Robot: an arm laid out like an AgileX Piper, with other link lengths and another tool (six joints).
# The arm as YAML. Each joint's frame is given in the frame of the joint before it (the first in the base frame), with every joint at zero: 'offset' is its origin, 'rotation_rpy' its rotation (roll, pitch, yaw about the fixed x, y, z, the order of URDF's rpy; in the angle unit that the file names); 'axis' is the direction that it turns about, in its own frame. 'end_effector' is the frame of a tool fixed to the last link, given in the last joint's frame.
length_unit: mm
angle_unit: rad
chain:
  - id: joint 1
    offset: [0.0, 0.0, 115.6]
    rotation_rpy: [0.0, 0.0, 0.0]
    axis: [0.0, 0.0, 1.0]
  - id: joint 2
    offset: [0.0, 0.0, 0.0]
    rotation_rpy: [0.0, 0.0, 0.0]
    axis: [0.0, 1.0, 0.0]
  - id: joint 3
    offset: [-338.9, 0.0, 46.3]
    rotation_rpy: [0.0, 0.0, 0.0]
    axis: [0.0, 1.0, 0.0]
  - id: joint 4
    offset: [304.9, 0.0, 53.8]
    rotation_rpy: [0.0, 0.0, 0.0]
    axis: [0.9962, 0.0, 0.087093]
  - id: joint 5
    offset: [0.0, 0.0, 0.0]
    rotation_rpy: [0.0, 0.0, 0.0]
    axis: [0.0, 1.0, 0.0]
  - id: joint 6
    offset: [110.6, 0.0, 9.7]
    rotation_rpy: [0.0, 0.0, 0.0]
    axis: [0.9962, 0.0, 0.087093]
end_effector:
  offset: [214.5, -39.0, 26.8]
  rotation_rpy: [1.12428, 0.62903, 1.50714]
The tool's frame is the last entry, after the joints.
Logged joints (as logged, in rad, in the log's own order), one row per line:
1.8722 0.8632 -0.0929 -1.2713 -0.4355 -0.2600
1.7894 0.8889 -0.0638 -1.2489 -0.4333 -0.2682
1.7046 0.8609 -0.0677 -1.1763 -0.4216 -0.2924
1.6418 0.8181 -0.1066 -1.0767 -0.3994 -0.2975
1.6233 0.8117 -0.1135 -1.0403 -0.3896 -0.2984
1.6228 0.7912 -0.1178 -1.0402 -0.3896 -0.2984
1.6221 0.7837 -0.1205 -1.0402 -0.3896 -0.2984
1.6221 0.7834 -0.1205 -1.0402 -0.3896 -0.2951
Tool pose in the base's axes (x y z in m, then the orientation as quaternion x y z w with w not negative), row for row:
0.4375 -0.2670 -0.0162 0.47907 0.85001 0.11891 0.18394
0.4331 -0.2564 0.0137 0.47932 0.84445 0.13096 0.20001
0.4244 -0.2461 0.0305 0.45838 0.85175 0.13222 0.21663
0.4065 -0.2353 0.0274 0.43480 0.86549 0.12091 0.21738
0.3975 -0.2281 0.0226 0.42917 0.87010 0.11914 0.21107
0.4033 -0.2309 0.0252 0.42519 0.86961 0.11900 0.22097
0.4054 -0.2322 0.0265 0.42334 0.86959 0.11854 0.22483
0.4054 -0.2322 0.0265 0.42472 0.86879 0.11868 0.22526
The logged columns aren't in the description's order. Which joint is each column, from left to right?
Columns, left to right: joint 2, joint 5, joint 4, joint 3, joint 1, joint 6.
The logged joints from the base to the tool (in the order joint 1, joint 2, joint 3, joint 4, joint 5, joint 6), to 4 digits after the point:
-0.4355 1.8722 -1.2713 -0.0929 0.8632 -0.2600
-0.4333 1.7894 -1.2489 -0.0638 0.8889 -0.2682
-0.4216 1.7046 -1.1763 -0.0677 0.8609 -0.2924
-0.3994 1.6418 -1.0767 -0.1066 0.8181 -0.2975
-0.3896 1.6233 -1.0403 -0.1135 0.8117 -0.2984
-0.3896 1.6228 -1.0402 -0.1178 0.7912 -0.2984
-0.3896 1.6221 -1.0402 -0.1205 0.7837 -0.2984
-0.3896 1.6221 -1.0402 -0.1205 0.7834 -0.2951

